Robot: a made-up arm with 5 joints. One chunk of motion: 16 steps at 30 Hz.
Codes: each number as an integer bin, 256 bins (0 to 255) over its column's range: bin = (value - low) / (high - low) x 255, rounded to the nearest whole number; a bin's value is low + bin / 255 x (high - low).
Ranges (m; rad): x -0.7..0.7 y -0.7..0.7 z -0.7..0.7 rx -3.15..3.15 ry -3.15..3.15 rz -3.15..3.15
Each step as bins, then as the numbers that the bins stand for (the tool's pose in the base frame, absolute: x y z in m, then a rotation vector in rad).
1 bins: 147 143 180 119 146 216
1 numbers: 0.1071 0.0851 0.2882 -0.2100 0.4571 2.1865
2 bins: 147 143 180 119 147 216
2 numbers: 0.1071 0.0851 0.2882 -0.2100 0.4818 2.1865
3 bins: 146 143 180 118 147 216
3 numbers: 0.1016 0.0851 0.2882 -0.2347 0.4818 2.1865
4 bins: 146 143 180 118 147 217
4 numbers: 0.1016 0.0851 0.2882 -0.2347 0.4818 2.2112
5 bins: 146 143 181 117 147 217
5 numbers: 0.1016 0.0851 0.2937 -0.2594 0.4818 2.2112
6 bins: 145 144 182 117 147 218
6 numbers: 0.0961 0.0906 0.2992 -0.2594 0.4818 2.2359
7 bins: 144 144 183 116 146 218
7 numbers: 0.0906 0.0906 0.3047 -0.2841 0.4571 2.2359
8 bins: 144 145 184 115 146 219
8 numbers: 0.0906 0.0961 0.3102 -0.3088 0.4571 2.2606
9 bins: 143 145 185 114 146 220
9 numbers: 0.0851 0.0961 0.3157 -0.3335 0.4571 2.2853
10 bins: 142 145 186 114 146 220
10 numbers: 0.0796 0.0961 0.3212 -0.3335 0.4571 2.2853
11 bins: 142 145 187 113 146 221
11 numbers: 0.0796 0.0961 0.3267 -0.3582 0.4571 2.3100
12 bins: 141 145 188 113 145 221
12 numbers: 0.0741 0.0961 0.3322 -0.3582 0.4324 2.3100
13 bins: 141 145 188 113 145 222
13 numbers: 0.0741 0.0961 0.3322 -0.3582 0.4324 2.3347
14 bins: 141 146 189 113 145 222
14 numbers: 0.0741 0.1016 0.3376 -0.3582 0.4324 2.3347
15 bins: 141 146 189 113 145 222
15 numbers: 0.0741 0.1016 0.3376 -0.3582 0.4324 2.3347
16 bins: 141 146 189 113 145 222
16 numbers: 0.0741 0.1016 0.3376 -0.3582 0.4324 2.3347
